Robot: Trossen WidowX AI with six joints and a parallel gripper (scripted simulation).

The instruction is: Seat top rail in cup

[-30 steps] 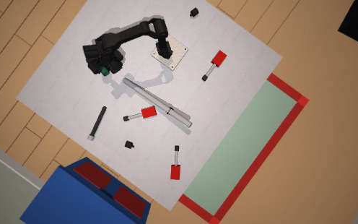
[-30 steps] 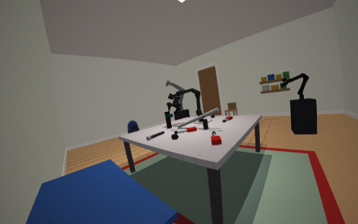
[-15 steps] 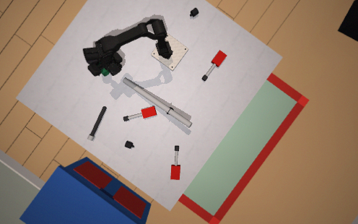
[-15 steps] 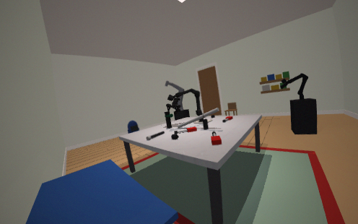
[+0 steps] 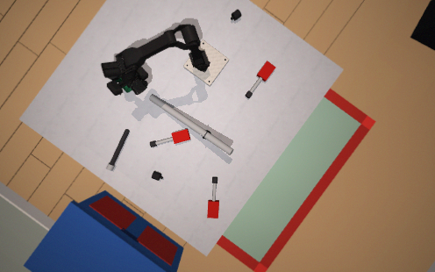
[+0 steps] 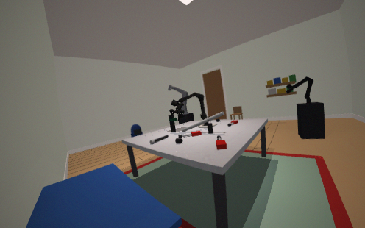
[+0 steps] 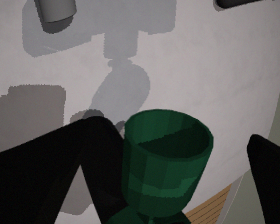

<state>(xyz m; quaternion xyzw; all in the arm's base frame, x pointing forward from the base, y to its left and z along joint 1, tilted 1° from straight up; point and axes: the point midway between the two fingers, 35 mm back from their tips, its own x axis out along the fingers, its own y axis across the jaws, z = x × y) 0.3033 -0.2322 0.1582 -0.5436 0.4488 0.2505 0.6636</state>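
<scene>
Right now the green cup is 2 cm behind my gripper tip and 2 cm to the right of it. Also, from my gripper tip: loop cap 1 cm ahead, 44 cm to the left, 5 cm below.
</scene>
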